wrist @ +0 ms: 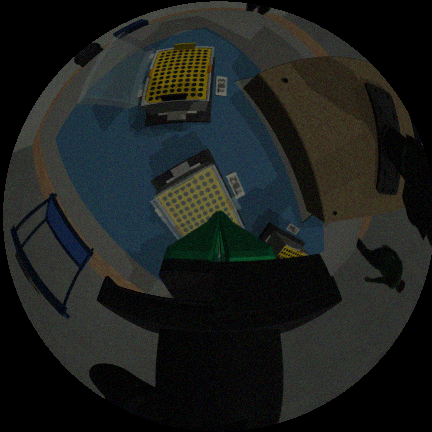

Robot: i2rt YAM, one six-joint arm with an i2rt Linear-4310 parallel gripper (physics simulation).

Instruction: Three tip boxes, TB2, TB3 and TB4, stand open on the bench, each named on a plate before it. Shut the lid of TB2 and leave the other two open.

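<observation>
TB2 stands in the middle of the wrist view, turned at an angle, its plate to its right. Its clear lid lies over the pale-looking yellow rack and looks shut. My gripper is shut and empty, with its green fingertips over the near part of TB2 and hiding it; whether they touch the lid I cannot tell. TB3 stands at the top, its bright yellow rack uncovered, its clear lid open to the left, its plate to the right. TB4 shows partly at the lower right; my gripper hides the rest, and its lid cannot be made out.
The boxes stand on a blue mat. A large brown board with a dark side lies to the right, with a black arm part beyond it. A blue-panelled frame stands off the bench at the left. A figure shows at the lower right.
</observation>
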